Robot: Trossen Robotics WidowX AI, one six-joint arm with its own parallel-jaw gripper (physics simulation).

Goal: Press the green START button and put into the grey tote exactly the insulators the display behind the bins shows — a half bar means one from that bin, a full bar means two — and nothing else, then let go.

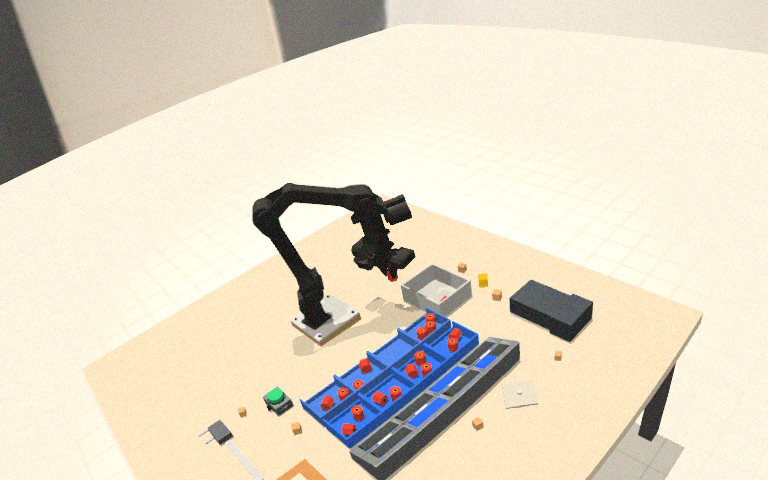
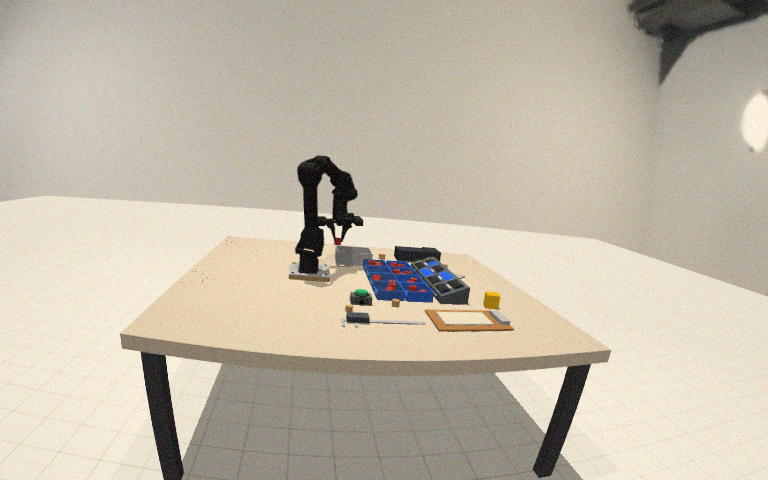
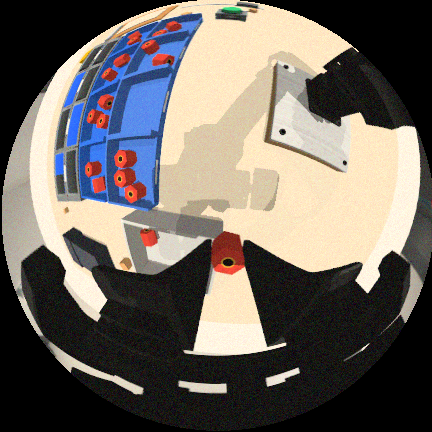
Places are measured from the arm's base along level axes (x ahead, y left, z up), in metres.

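Pixels of known places: gripper, fingertip midpoint: [image 1: 390,276] [image 2: 338,241] [image 3: 226,244]; arm's base, link origin: [image 1: 316,319] [image 2: 307,270] [image 3: 323,101].
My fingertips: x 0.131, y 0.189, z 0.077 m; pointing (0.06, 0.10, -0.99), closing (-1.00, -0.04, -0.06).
Ahead of a thing's pixels: the offset from my fingertips to its top centre. "pt": to the spot under its first point.
My gripper [image 1: 391,273] [image 2: 337,240] [image 3: 226,244] is shut on a red insulator {dx -0.001, dy +0.008, dz +0.013 m} [image 1: 392,277] [image 2: 337,241] [image 3: 228,260], held above the table beside the grey tote {dx +0.082, dy +0.086, dz -0.046 m} [image 1: 454,300] [image 2: 353,256] [image 3: 160,220]. Another red insulator {dx +0.130, dy +0.063, dz -0.069 m} [image 1: 443,298] [image 3: 148,237] lies inside the tote. The blue bins {pt dx +0.143, dy -0.157, dz -0.094 m} [image 1: 396,354] [image 2: 390,294] [image 3: 142,105] hold several red insulators; one arm-side bin is empty. The display [image 1: 447,414] [image 2: 456,297] shows two full blue bars and one half bar at the tote end. The green START button {dx +0.017, dy -0.453, dz -0.059 m} [image 1: 275,395] [image 2: 361,292] [image 3: 231,9] stands beyond the bins' far end from the tote.
A dark block {dx +0.400, dy +0.174, dz -0.044 m} [image 1: 546,305] [image 2: 417,253] stands beyond the tote. A yellow cube {dx +0.160, dy +0.204, dz -0.073 m} [image 1: 483,280] and small wooden cubes {dx +0.231, dy +0.169, dz -0.077 m} [image 1: 496,294] {dx +0.450, dy -0.228, dz -0.082 m} [image 1: 477,422] lie around. A plug-like tool {pt dx -0.013, dy -0.612, dz -0.081 m} [image 1: 220,431] [image 2: 357,318] and an orange frame {pt dx +0.200, dy -0.635, dz -0.094 m} [image 2: 436,322] lie near the button's side. A pale plate {dx +0.478, dy -0.103, dz -0.094 m} [image 1: 519,399] lies behind the display.
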